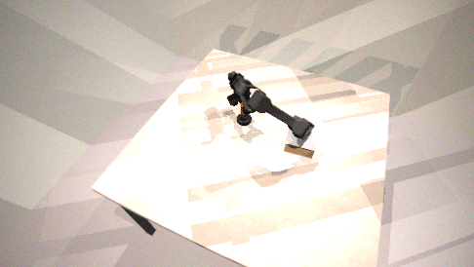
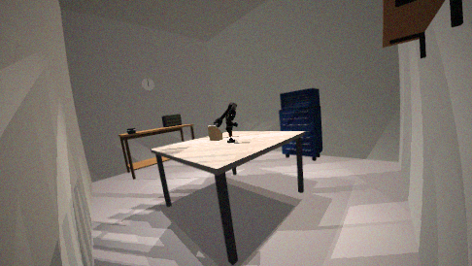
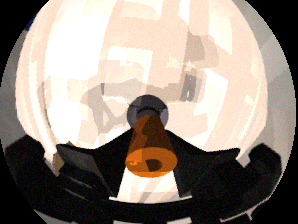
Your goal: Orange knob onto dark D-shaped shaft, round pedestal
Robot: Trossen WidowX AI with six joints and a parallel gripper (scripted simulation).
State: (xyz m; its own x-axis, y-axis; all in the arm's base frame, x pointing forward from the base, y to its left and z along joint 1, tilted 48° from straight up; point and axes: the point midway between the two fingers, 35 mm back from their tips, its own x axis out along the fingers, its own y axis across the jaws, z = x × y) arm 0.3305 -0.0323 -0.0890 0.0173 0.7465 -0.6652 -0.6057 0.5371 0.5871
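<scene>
My gripper tip is now 2 cm below the orange knob. The rest, counted from my gripper tip: dark round pedestal: 4 cm below.
</scene>
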